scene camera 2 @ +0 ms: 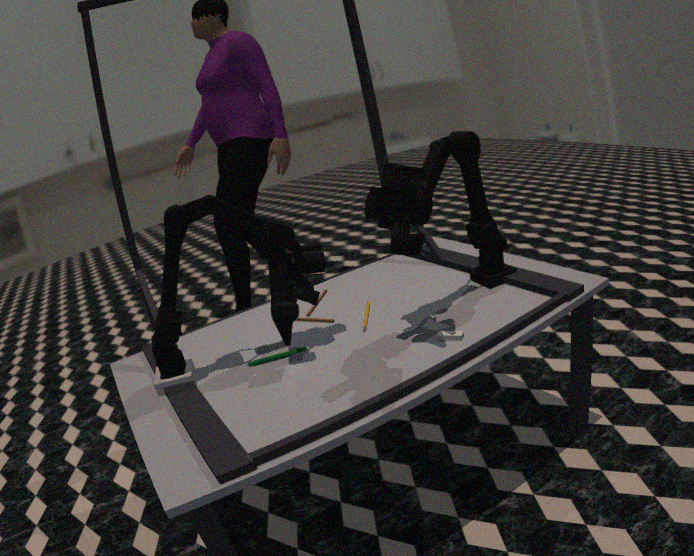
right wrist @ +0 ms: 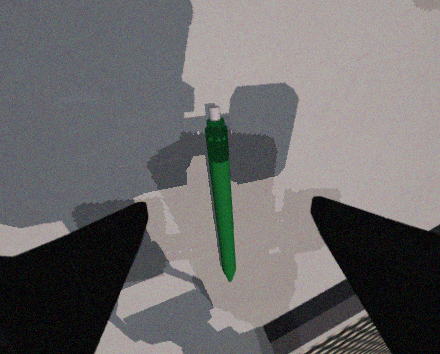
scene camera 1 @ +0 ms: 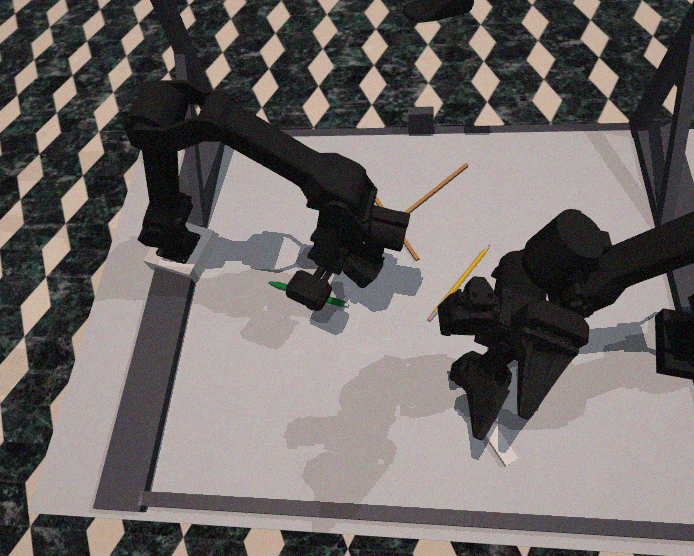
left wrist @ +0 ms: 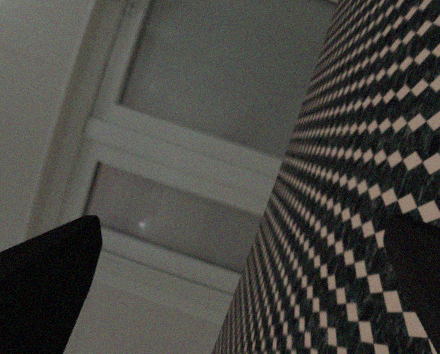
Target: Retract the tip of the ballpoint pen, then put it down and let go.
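The green ballpoint pen lies flat on the grey table top, with its white push button at the far end in the right wrist view. My right gripper is open and hangs just above the pen. Its fingers stand wide on either side and touch nothing. My left gripper is open and empty, raised at the right side of the table. It points away at the wall and the floor.
A yellow pencil and two orange pencils lie on the table behind the pen. A small white piece lies under the left arm. A person in purple walks behind the table.
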